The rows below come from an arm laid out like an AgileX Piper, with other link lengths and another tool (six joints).
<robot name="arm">
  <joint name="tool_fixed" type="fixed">
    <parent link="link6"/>
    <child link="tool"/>
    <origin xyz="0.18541 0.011 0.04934" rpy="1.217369 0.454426 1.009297"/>
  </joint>
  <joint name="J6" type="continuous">
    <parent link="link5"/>
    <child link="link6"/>
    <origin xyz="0.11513 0 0.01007" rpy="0 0 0"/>
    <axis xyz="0.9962 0 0.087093"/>
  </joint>
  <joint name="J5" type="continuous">
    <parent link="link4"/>
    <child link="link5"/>
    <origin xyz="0 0 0" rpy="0 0 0"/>
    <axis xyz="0 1 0"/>
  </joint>
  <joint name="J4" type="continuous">
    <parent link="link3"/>
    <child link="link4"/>
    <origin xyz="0.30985 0 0.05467" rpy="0 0 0"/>
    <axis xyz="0.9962 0 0.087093"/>
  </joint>
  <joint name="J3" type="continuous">
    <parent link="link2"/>
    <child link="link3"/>
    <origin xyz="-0.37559 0 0.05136" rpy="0 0 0"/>
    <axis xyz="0 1 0"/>
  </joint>
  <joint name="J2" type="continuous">
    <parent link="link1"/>
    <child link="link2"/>
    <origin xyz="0 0 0" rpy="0 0 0"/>
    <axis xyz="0 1 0"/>
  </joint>
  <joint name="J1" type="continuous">
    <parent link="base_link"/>
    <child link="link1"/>
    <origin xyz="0 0 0.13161" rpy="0 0 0"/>
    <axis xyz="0 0 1"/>
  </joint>
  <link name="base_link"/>
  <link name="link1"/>
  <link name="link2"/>
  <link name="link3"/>
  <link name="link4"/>
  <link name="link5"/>
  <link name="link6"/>
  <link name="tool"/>
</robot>
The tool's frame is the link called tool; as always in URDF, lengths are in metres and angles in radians. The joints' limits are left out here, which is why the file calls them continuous.
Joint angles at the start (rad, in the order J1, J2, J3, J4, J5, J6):
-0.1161, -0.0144, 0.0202, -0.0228, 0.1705, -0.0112
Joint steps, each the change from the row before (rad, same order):
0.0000, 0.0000, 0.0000, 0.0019, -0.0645, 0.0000
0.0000, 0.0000, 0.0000, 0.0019, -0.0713, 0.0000
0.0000, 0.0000, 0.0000, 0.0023, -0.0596, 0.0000
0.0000, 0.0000, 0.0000, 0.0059, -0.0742, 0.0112
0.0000, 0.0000, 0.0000, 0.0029, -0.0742, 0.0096
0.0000, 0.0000, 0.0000, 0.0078, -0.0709, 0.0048
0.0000, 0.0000, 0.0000, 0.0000, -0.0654, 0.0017
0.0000, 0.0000, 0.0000, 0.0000, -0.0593, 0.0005
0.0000, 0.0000, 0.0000, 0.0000, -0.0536, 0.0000
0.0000, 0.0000, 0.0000, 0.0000, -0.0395, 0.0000
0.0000, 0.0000, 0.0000, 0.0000, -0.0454, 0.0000
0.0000, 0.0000, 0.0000, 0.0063, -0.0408, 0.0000
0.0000, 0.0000, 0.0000, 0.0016, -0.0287, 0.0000
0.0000, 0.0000, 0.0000, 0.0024, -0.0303, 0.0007
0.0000, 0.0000, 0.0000, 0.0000, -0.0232, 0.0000
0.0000, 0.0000, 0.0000, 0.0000, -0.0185, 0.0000
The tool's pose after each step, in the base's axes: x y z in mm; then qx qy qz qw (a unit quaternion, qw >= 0). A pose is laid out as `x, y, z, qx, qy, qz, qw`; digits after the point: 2 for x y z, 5 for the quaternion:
238.89, -16.41, 255.57, 0.42843, 0.45260, 0.19937, 0.75621
236.37, -15.70, 277.28, 0.41827, 0.42645, 0.21358, 0.77303
233.08, -15.06, 295.25, 0.40965, 0.40405, 0.22539, 0.78621
227.40, -14.76, 317.46, 0.40342, 0.37374, 0.24358, 0.79890
220.11, -14.24, 339.13, 0.39484, 0.34366, 0.26041, 0.81128
211.63, -14.08, 359.28, 0.38648, 0.31423, 0.27605, 0.82200
202.66, -13.08, 377.18, 0.37473, 0.28823, 0.28780, 0.83287
193.55, -12.04, 392.87, 0.36338, 0.26452, 0.29788, 0.84217
184.53, -10.98, 406.55, 0.35271, 0.24294, 0.30662, 0.85004
177.43, -10.15, 416.31, 0.34468, 0.22692, 0.31293, 0.85544
168.80, -9.15, 427.18, 0.33528, 0.20840, 0.32002, 0.86124
160.49, -9.36, 436.65, 0.32923, 0.19041, 0.32720, 0.86504
154.48, -9.02, 443.09, 0.32376, 0.17825, 0.33169, 0.86798
147.91, -8.82, 449.70, 0.31839, 0.16517, 0.33669, 0.87062
142.80, -8.28, 454.60, 0.31335, 0.15554, 0.34001, 0.87293
138.64, -7.83, 458.43, 0.30930, 0.14785, 0.34263, 0.87469

